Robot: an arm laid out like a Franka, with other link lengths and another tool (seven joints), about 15 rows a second.
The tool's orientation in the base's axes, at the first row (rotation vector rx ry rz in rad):
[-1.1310 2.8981 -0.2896]
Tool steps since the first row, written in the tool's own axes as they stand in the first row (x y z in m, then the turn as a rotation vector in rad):
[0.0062 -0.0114 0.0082 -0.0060 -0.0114 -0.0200]
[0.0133 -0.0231 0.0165 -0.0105 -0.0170 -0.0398]
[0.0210 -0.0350 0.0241 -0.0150 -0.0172 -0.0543]
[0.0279 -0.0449 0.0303 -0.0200 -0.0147 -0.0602]
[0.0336 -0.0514 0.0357 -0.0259 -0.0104 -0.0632]
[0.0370 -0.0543 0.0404 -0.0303 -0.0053 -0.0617]
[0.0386 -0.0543 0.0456 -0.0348 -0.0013 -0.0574]
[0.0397 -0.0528 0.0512 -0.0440 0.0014 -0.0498]
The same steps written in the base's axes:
[0.0037 -0.0137 -0.0057 0.0104 -0.0009 0.0214]
[0.0070 -0.0283 -0.0114 0.0158 0.0014 0.0416]
[0.0100 -0.0434 -0.0164 0.0181 0.0067 0.0557]
[0.0120 -0.0562 -0.0203 0.0196 0.0128 0.0608]
[0.0126 -0.0656 -0.0242 0.0208 0.0204 0.0626]
[0.0124 -0.0707 -0.0281 0.0208 0.0268 0.0600]
[0.0117 -0.0727 -0.0332 0.0218 0.0320 0.0549]
[0.0103 -0.0733 -0.0389 0.0274 0.0389 0.0464]

